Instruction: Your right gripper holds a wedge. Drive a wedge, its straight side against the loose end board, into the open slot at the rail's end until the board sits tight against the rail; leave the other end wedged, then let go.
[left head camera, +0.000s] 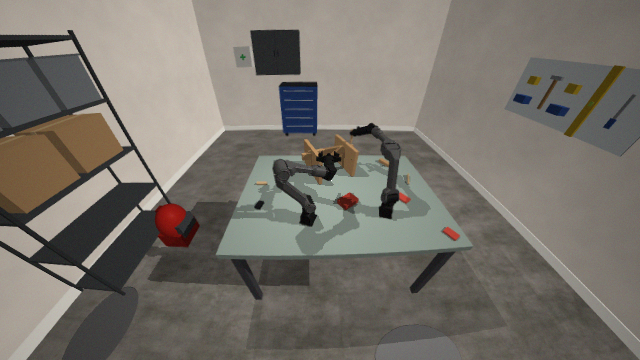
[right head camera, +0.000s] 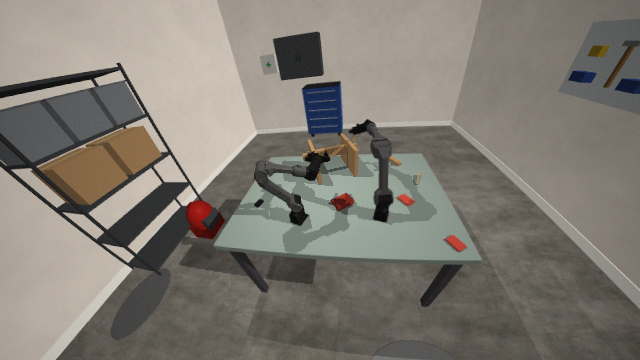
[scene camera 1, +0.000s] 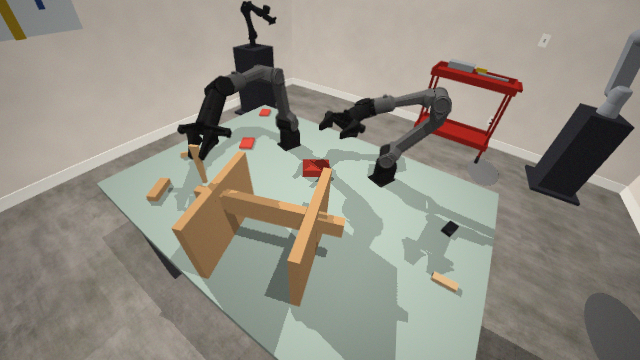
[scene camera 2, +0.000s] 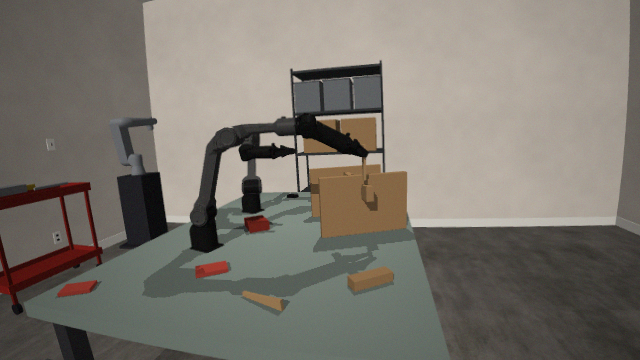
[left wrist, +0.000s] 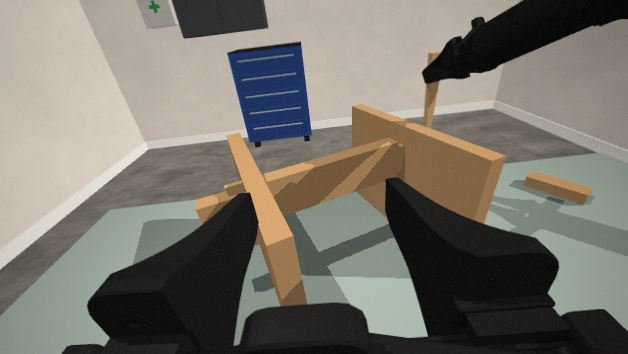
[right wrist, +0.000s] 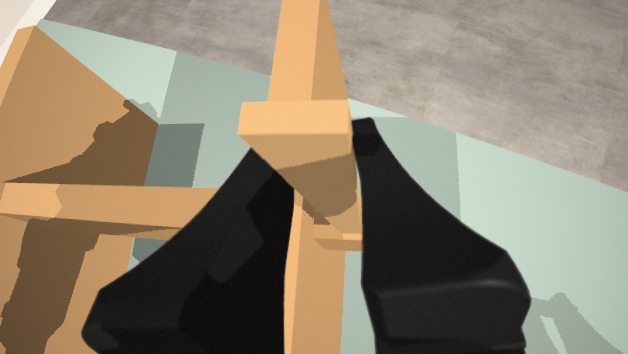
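Note:
My right gripper (scene camera 1: 197, 154) (scene camera 2: 365, 154) (right wrist: 320, 152) is shut on the thick upper end of a wooden wedge (scene camera 1: 201, 169) (scene camera 2: 364, 170) (left wrist: 430, 102), which points down. The wedge stands outside the near end board (scene camera 1: 215, 215) (scene camera 2: 345, 210) (left wrist: 430, 160), its tip at the stub (scene camera 2: 367, 193) of the rail (scene camera 1: 265, 207) (left wrist: 325, 182); how deep the tip sits in the slot I cannot tell. The other end board (scene camera 1: 310, 240) (left wrist: 260, 200) has a small wedge (left wrist: 234, 189) beside its outer face. My left gripper (scene camera 1: 334, 131) (left wrist: 319, 201) is open and empty, on the robot's side of the frame.
A loose wooden block (scene camera 1: 158, 190) (scene camera 2: 370, 279) and a loose wedge (scene camera 2: 265, 301) lie beyond the right arm. A red block (scene camera 1: 315, 168) lies between the arms. Red plates (scene camera 2: 212, 269) (scene camera 2: 77, 288), a black block (scene camera 1: 450, 228) and a wooden piece (scene camera 1: 445, 281) also lie on the table.

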